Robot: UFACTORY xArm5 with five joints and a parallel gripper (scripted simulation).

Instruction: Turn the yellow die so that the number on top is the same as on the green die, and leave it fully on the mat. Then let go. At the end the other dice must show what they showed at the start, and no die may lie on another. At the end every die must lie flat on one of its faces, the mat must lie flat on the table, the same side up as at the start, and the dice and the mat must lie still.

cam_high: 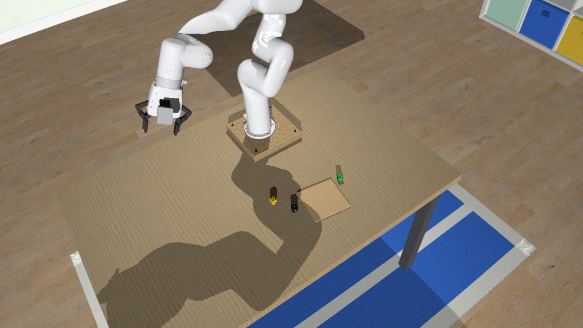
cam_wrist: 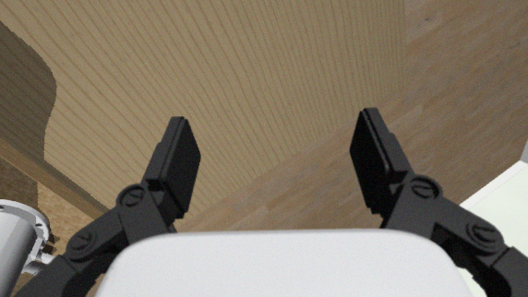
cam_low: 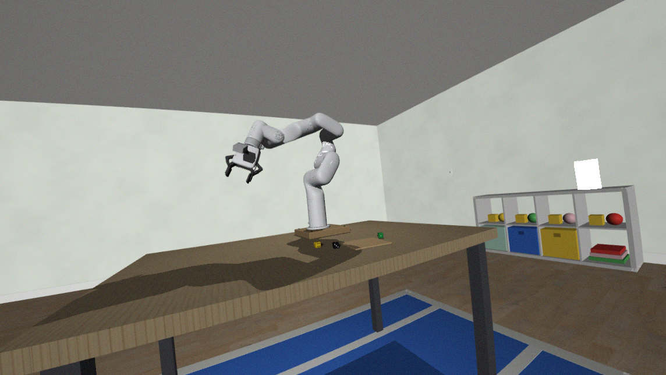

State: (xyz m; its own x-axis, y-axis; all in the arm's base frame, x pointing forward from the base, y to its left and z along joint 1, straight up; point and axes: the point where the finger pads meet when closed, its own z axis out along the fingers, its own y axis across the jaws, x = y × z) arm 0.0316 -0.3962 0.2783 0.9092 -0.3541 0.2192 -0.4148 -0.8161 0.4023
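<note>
Right now my hand is 270 mm short of the yellow die, 210 mm to the right of it and 300 mm above it. Also, from my hand: tan mat 390 mm ahead, 340 mm to the left, 310 mm below; then green die 360 mm ahead, 460 mm to the left, 300 mm below; then black die 350 mm ahead, 240 mm to the left, 300 mm below.
</note>
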